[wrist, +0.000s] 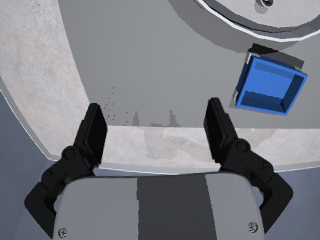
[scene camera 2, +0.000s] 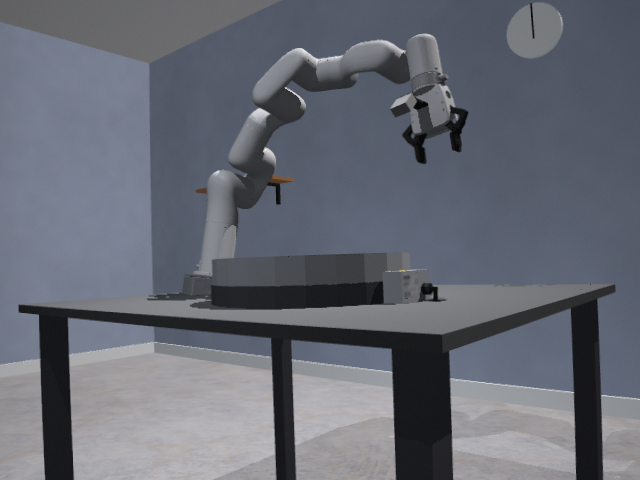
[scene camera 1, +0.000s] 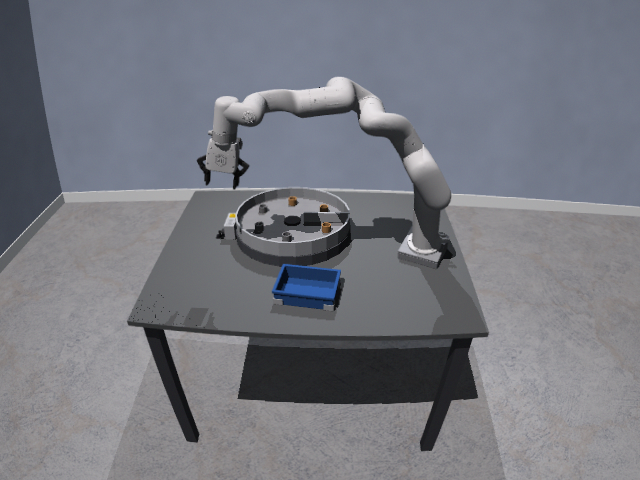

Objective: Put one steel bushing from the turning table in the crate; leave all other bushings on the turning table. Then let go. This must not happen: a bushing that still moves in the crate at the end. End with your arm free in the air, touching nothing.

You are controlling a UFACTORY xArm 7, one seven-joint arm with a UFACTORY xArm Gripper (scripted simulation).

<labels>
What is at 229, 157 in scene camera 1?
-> My gripper.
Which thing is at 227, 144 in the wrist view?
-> My gripper.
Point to a round turning table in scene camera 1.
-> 274, 223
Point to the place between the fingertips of my gripper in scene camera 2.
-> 439, 157
</labels>
